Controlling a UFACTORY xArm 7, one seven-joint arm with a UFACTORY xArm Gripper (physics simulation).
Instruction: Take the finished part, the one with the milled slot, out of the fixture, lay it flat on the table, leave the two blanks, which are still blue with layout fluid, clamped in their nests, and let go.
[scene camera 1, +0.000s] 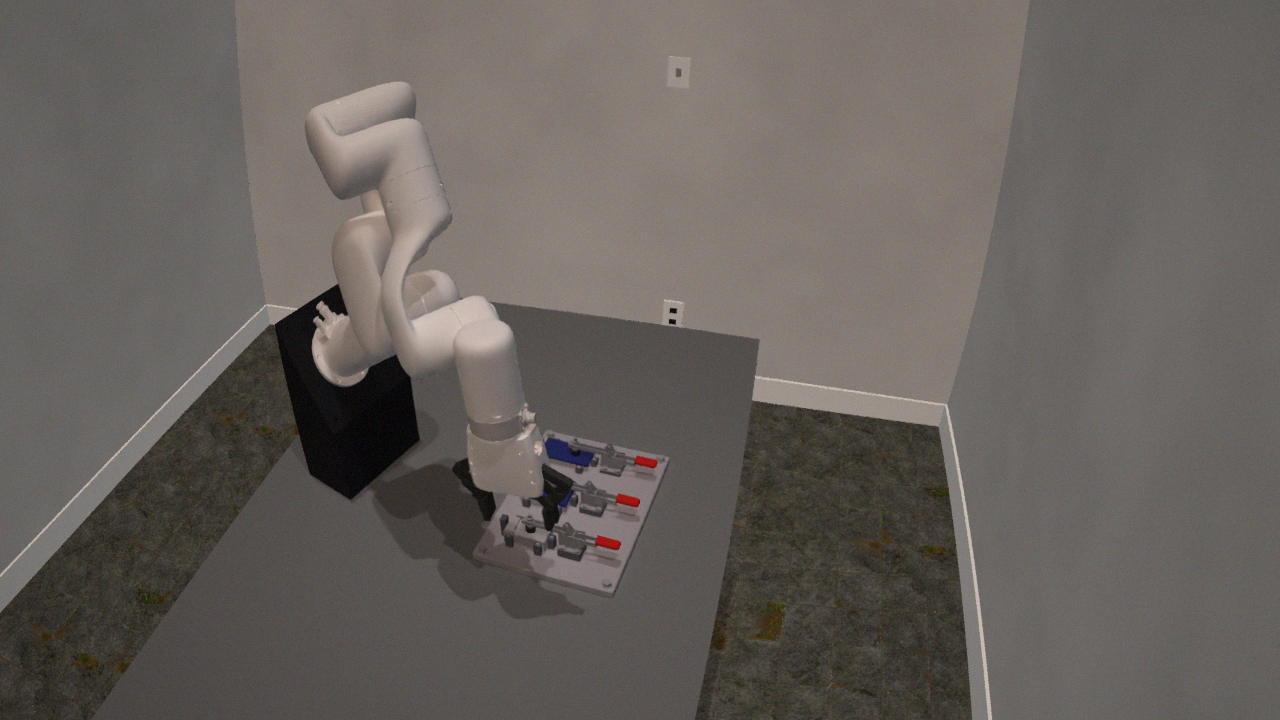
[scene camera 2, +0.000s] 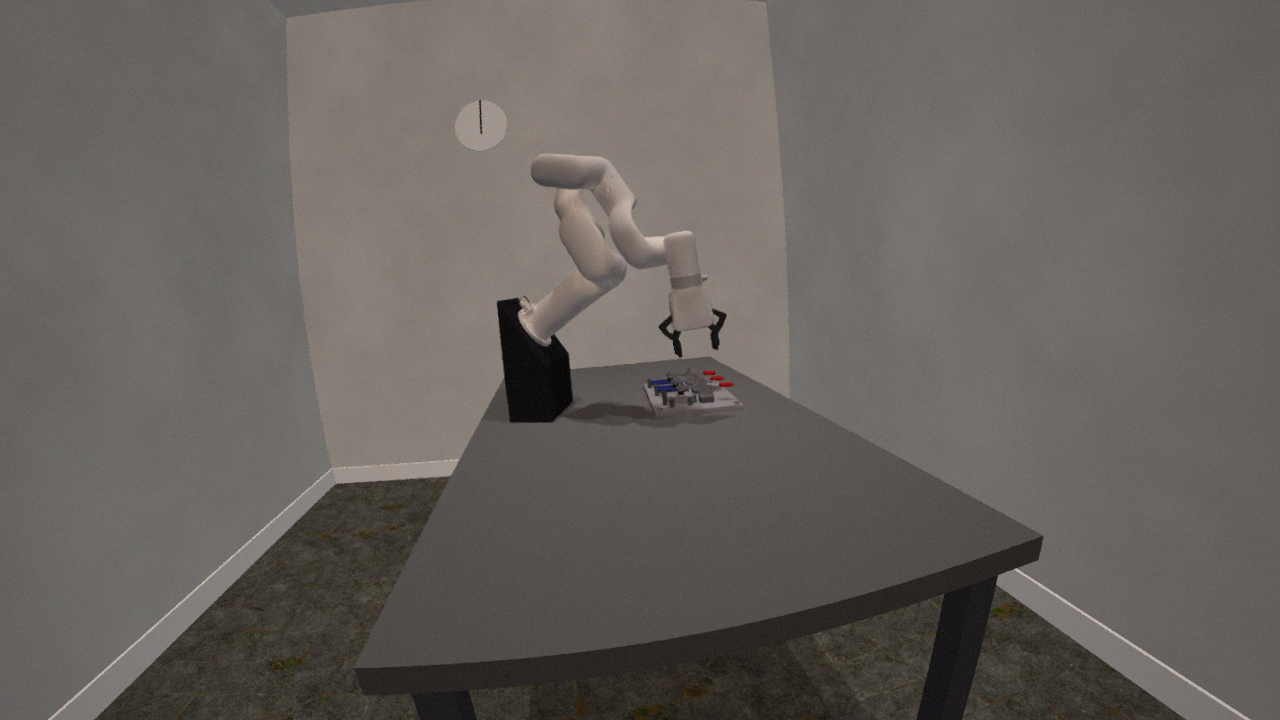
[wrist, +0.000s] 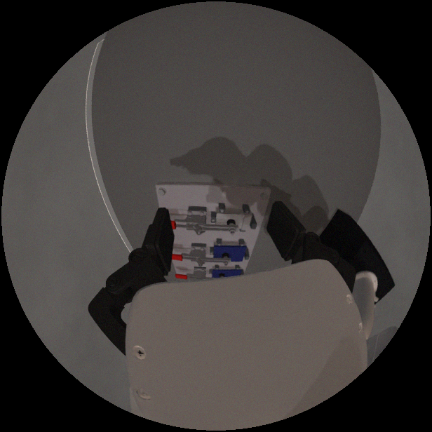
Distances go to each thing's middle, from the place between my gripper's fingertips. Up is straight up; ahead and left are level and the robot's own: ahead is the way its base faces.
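Labels:
My gripper is 60 mm short of the toggle clamp (scene camera 1: 569, 547), 90 mm to the right of it and 120 mm above it. The fixture plate (scene camera 1: 623, 523) is 60 mm ahead of my hand, 200 mm to the left of it and 160 mm below it, and going by their middles, the fixture plate is the farthest from my gripper of the things named here. The finished part (scene camera 1: 514, 527) is 10 mm behind my hand, 110 mm to the left of it and 140 mm below it.

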